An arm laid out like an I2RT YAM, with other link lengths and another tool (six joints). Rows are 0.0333 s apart.
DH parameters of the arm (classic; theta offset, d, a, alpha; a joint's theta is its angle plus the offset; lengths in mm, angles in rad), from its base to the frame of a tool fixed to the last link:
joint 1: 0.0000 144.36 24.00 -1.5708
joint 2: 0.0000 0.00 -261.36 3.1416
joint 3: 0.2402 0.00 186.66 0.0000
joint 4: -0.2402 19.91 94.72 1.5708
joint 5: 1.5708 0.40 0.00 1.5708
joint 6: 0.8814 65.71 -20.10 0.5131
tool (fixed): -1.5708 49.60 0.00 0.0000
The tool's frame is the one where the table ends.
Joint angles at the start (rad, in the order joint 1, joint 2, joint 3, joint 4, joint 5, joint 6):
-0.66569 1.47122 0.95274 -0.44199 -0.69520 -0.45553
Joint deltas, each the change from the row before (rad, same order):
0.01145 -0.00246 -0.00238 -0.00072 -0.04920 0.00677
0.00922 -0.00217 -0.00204 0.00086 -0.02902 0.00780
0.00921 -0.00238 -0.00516 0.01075 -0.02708 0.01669
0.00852 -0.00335 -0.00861 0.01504 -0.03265 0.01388
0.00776 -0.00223 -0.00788 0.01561 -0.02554 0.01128
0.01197 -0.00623 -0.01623 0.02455 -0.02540 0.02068
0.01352 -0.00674 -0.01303 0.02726 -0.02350 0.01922
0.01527 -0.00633 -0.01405 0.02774 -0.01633 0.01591
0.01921 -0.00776 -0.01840 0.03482 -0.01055 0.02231
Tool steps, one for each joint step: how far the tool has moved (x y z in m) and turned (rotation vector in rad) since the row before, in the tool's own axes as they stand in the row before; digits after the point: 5 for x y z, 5 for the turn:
-0.00444 -0.00699 -0.00122 0.04169 -0.02927 0.02364
-0.00308 -0.00457 -0.00047 0.02463 -0.01856 0.01575
-0.00239 -0.00432 0.00010 0.02272 -0.01378 0.01938
-0.00283 -0.00453 -0.00021 0.02897 -0.01536 0.01863
-0.00236 -0.00367 0.00017 0.02425 -0.01212 0.01329
-0.00386 -0.00382 0.00015 0.02421 -0.01361 0.01753
-0.00319 -0.00499 0.00044 0.02808 -0.01144 0.01145
-0.00367 -0.00430 0.00085 0.02429 -0.01071 0.00545
-0.00442 -0.00413 0.00136 0.02121 -0.00966 0.00528

